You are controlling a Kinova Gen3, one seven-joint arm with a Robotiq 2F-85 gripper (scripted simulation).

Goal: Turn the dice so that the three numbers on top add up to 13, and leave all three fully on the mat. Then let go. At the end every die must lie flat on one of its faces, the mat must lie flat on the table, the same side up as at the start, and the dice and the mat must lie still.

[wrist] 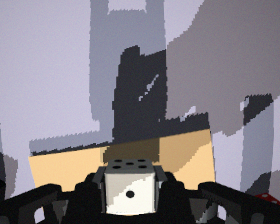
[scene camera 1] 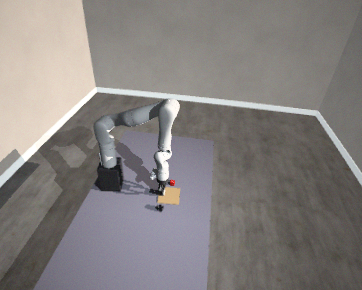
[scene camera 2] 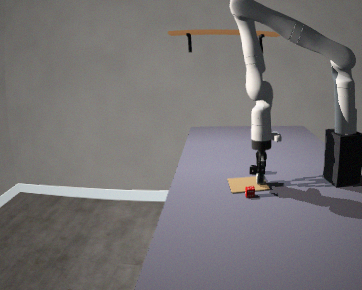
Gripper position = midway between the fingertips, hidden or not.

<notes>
In view: the gripper (wrist: 130,178), a white die (wrist: 130,183) and a tan mat (wrist: 188,155).
</notes>
